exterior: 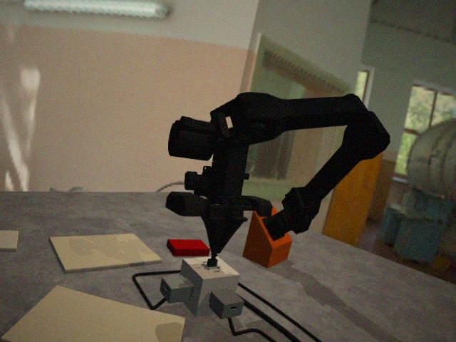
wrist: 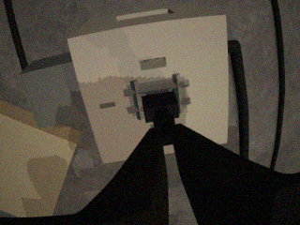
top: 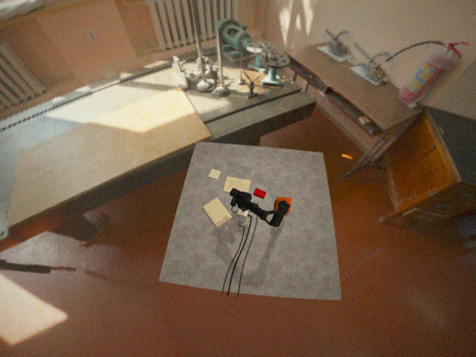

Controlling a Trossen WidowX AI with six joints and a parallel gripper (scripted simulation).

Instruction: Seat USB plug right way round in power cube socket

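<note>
My gripper tip is 2 cm above the black USB plug. From my gripper tip the other things lie so: flat red block 15 cm behind, 18 cm to the right, 10 cm below.
</note>
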